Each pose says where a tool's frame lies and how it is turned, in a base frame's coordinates. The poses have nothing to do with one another.
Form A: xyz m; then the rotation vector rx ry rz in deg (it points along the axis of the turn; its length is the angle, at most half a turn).
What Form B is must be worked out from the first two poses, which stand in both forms.
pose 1, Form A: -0.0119 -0.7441 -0.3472 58.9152 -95.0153 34.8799
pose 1, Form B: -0.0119 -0.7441 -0.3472; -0.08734 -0.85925 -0.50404; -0.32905 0.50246 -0.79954; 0.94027 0.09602 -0.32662
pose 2, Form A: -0.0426 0.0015 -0.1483 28.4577 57.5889 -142.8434
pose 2, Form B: -0.0426 0.0015 -0.1483; -0.85459 0.49001 -0.17192; -0.23375 -0.65861 -0.71526; -0.46372 -0.57107 0.67739
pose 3, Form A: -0.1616 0.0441 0.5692 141.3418 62.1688 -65.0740
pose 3, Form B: -0.1616 0.0441 0.5692; 0.42982 0.70222 -0.56757; 0.53493 -0.70445 -0.46647; -0.72739 -0.10312 -0.67843
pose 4, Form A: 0.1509 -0.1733 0.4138 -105.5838 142.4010 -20.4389
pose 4, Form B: 0.1509 -0.1733 0.4138; -0.29960 -0.94104 0.15712; -0.94724 0.27373 -0.16674; 0.11390 -0.19879 -0.97340
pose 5, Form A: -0.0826 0.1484 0.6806 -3.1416 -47.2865 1.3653
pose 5, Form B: -0.0826 0.1484 0.6806; 0.67816 0.00016 -0.73491; 0.04257 0.99831 0.03950; 0.73368 -0.05807 0.67701
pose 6, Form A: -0.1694 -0.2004 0.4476 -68.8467 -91.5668 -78.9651
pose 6, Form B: -0.1694 -0.2004 0.4476; -0.32631 0.94318 0.06266; 0.20061 0.00433 0.97966; 0.92373 0.33224 -0.19063
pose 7, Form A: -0.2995 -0.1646 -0.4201 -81.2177 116.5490 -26.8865
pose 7, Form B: -0.2995 -0.1646 -0.4201; -0.24218 -0.71410 0.65682; -0.92966 0.36450 0.05351; -0.27763 -0.59767 -0.75214
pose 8, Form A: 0.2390 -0.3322 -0.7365 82.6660 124.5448 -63.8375
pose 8, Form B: 0.2390 -0.3322 -0.7365; -0.44855 0.87924 -0.16042; 0.64361 0.19322 -0.74056; -0.62014 -0.43543 -0.65256
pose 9, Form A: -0.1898 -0.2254 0.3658 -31.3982 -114.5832 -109.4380
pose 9, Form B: -0.1898 -0.2254 0.3658; -0.87487 0.48331 0.03187; 0.05403 0.03198 0.99803; 0.48134 0.87486 -0.05409
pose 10, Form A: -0.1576 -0.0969 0.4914 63.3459 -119.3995 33.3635
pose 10, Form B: -0.1576 -0.0969 0.4914; -0.39342 -0.84225 -0.36857; -0.52919 0.53528 -0.65835; 0.75178 -0.06397 -0.65630
